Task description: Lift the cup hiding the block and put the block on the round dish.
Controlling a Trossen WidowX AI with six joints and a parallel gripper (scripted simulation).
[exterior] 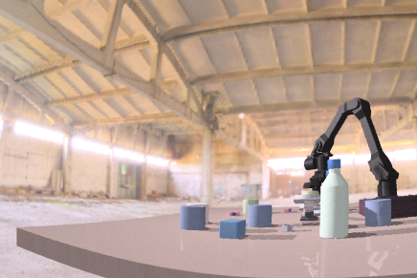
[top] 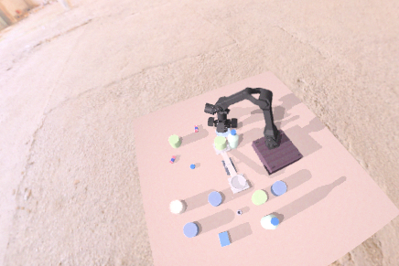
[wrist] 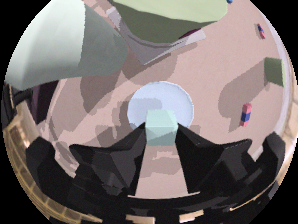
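Now: gripper tip 3 cm above the pale round dish. From my gripper tip the other things lie so: cream cylinder 42 cm to the left, 38 cm ahead; pale teal block 1 cm above.
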